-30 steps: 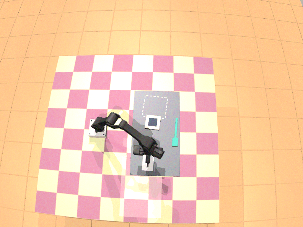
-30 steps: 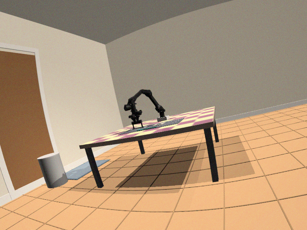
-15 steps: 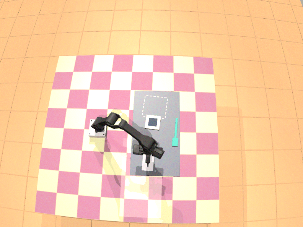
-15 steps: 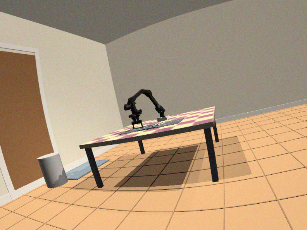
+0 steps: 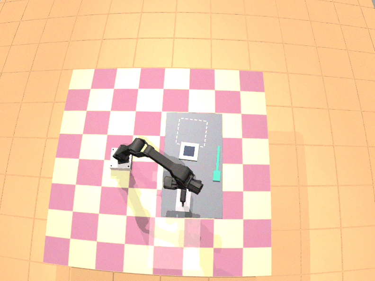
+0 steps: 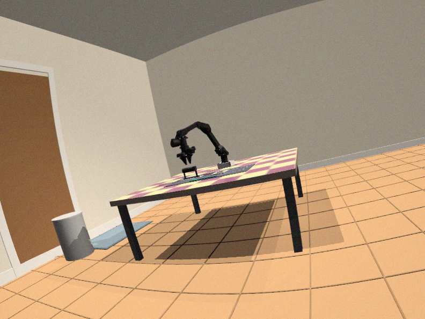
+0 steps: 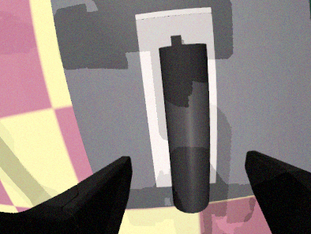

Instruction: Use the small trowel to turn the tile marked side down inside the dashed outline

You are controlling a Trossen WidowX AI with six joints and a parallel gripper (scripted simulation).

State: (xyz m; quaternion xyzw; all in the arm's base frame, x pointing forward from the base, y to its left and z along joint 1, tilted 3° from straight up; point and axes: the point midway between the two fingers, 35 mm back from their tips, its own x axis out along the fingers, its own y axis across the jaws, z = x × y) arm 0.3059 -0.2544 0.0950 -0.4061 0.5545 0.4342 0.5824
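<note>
My gripper tip is 80 mm above the trowel, 20 mm to the right of it and 10 mm short of it. Round my gripper tip: square tile (240 mm to the left, 110 mm below, 70 mm ahead); then grey mat (170 mm to the left, 130 mm below, 80 mm ahead); then teal long-handled tool (220 mm ahead, 120 mm to the left, 110 mm below).
</note>
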